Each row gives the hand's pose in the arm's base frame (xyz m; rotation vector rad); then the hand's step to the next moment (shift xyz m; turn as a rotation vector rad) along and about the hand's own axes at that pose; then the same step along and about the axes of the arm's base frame.
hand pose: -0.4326 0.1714 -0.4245 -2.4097 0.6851 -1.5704
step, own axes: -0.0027 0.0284 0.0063 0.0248 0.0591 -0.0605
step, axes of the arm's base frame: -0.0031 -0.0242 -0.0161 -0.0626 -0.0578 0.0226
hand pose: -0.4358 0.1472 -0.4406 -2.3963 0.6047 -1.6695
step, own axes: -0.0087 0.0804 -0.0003 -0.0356 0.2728 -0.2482
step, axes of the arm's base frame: -0.0217 -0.0692 -0.0358 -0.3045 -0.2080 -0.0364
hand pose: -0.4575 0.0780 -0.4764 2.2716 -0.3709 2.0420
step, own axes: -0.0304 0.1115 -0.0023 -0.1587 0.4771 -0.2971
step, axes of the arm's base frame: -0.0296 -0.1035 -0.0422 -0.4082 -0.3792 -0.1750
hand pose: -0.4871 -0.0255 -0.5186 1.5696 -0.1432 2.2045
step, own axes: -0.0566 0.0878 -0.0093 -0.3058 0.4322 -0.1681
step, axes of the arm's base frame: -0.0280 -0.0922 -0.0414 -0.2378 -0.4219 -0.2720
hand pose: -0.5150 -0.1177 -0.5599 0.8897 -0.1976 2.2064
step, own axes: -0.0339 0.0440 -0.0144 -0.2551 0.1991 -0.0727
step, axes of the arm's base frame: -0.0214 -0.0456 -0.0275 -0.0512 -0.2624 -0.1963
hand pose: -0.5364 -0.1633 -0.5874 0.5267 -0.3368 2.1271
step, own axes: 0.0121 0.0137 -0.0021 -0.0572 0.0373 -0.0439
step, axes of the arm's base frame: -0.0180 0.0017 0.0035 -0.0122 -0.0430 -0.0678
